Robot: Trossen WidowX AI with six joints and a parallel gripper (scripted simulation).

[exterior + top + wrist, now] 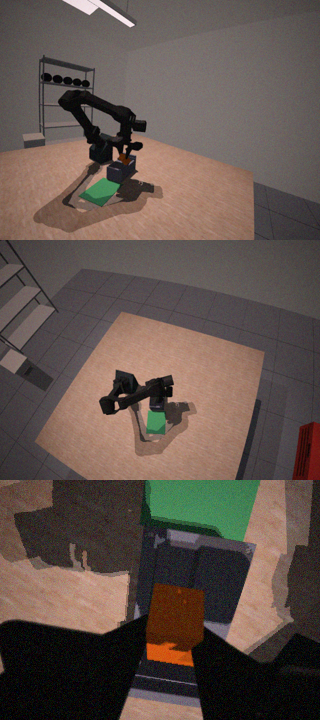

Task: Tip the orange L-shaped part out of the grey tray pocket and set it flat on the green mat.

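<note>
My gripper tip is now 20 mm short of the green mat, 140 mm to the left of it and 110 mm above it. Round my gripper tip: orange L-shaped part (20 mm behind, 30 mm to the left, 30 mm below).
</note>
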